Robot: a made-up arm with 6 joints.
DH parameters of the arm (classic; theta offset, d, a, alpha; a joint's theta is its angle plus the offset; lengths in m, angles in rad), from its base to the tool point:
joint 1: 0 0.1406 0 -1.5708
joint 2: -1.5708 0 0.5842 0
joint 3: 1.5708 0.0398 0 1.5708
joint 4: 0 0.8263 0 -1.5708
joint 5: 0 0 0 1.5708
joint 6: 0 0.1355 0 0
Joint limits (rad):
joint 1: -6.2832..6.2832
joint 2: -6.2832..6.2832
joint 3: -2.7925..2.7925
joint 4: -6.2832..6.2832
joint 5: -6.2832..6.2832
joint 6: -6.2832..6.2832
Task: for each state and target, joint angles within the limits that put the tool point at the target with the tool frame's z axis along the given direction. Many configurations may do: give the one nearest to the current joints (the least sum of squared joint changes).
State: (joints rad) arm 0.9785 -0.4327 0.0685 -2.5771 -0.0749 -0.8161
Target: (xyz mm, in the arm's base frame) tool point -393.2 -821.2 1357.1 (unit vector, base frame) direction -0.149 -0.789 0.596
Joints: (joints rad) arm 1.1389 -0.4234 -0.3292 -2.2617 0.2557 -0.8161
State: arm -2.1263 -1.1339 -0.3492 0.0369 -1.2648 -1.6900
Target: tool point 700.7 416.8 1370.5 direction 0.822 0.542 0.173
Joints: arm -2.5556 -0.7393 0.3843 -0.0034 -1.0419 -1.6900
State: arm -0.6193 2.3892 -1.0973 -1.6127 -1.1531 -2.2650
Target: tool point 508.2 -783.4 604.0 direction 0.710 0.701 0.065
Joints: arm -1.1733 2.0042 -1.4438 -1.2102 -1.7137 -2.2650
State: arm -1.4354 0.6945 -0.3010 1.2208 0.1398 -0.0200
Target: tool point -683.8 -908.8 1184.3 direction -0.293 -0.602 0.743
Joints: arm -2.2703 0.8807 -0.0730 2.0656 0.1868 -0.0200
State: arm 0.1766 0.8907 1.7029 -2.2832 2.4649 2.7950
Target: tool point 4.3 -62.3 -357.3 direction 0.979 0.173 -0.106
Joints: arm 0.8496 1.7250 2.4906 -2.2116 2.2551 2.7950
